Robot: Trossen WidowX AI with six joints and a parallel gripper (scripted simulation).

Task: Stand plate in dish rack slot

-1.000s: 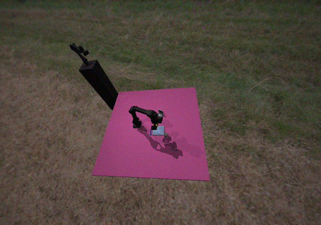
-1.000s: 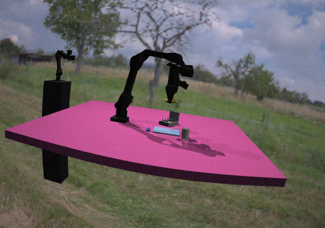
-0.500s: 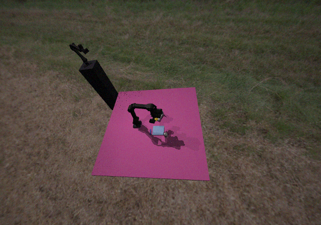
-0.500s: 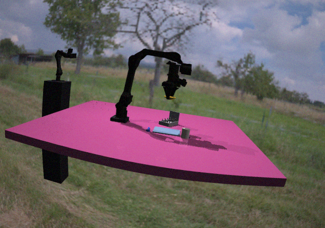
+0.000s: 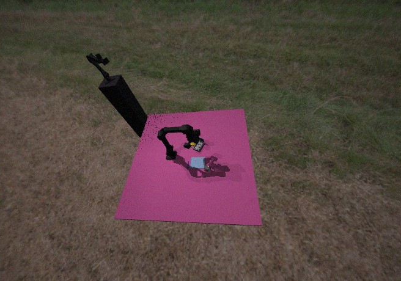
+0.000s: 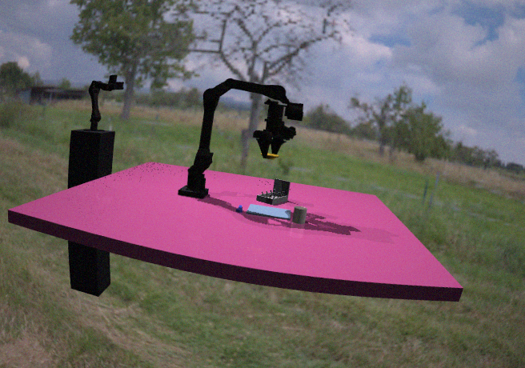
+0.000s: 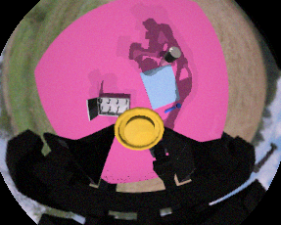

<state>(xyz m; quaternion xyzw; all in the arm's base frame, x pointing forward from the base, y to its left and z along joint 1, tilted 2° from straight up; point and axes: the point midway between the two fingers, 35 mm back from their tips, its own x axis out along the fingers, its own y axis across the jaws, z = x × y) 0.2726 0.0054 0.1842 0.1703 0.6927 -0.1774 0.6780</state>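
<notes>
The grey dish rack is 4 cm ahead of my gripper tip, 9 cm to the left of it and 15 cm below it. Also, from my gripper tip: blue spoon 8 cm behind, 15 cm to the right, 17 cm below; light blue mat 3 cm ahead, 12 cm to the right, 18 cm below; yellow plate 1 cm above.
</notes>
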